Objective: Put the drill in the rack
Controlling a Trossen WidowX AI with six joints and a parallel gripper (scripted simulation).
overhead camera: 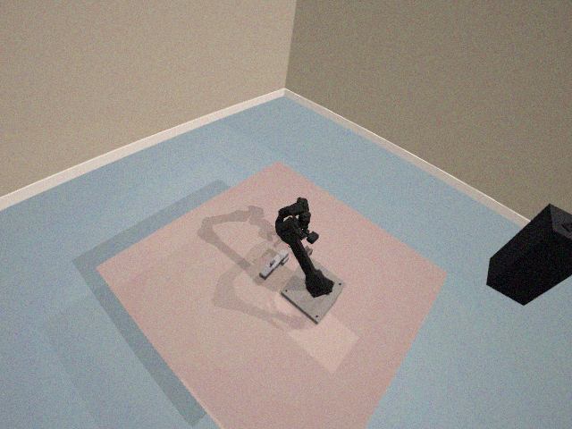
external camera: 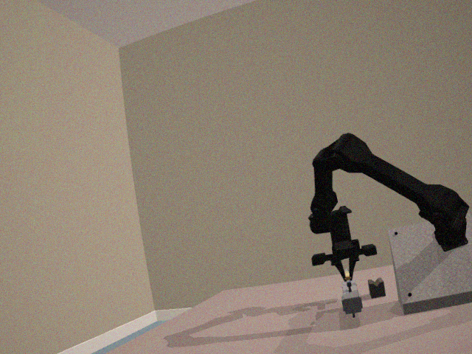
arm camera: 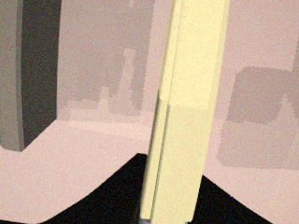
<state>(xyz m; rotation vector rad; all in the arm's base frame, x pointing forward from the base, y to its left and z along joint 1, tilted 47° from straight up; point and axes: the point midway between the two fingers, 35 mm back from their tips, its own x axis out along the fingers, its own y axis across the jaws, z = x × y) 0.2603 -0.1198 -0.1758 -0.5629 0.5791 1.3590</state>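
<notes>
Now: the drill 4 cm to the left of my gripper tip and 3 cm above it. The rest, counted from my gripper tip: rack (7 cm behind, 4 cm to the left, 2 cm below); blue key (1 cm ahead, 23 cm to the left, 1 cm above); grey holder block (1 cm ahead, 20 cm to the left).
</notes>
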